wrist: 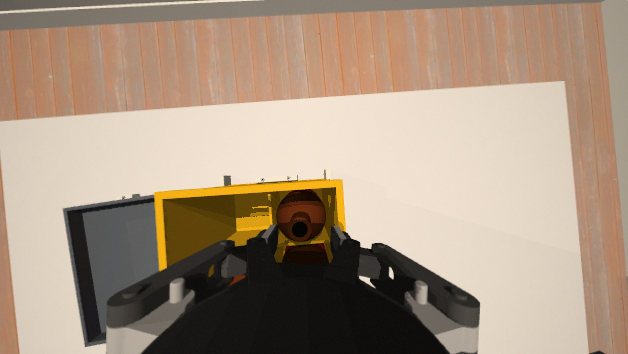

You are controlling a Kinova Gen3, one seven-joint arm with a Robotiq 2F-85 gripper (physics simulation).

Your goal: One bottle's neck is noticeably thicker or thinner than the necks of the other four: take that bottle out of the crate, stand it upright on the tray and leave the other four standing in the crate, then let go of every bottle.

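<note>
The yellow crate stands at the lower middle of the wrist view, its near part hidden by my gripper. A brown bottle stands in a compartment at its far right, mouth up. Part of a second, dark red-brown bottle shows nearer, between my fingers and the gripper body. A small orange-brown patch shows behind the left finger linkage, perhaps another bottle. My gripper is open and empty, its fingertips to the left and right of the far bottle's mouth in this view. The dark grey tray lies left of the crate. The necks cannot be compared here.
The crate's left wall and rim stand between its compartments and the tray. A yellow divider runs left of the far bottle. The crate and tray are on a pale surface with wooden planks beyond it.
</note>
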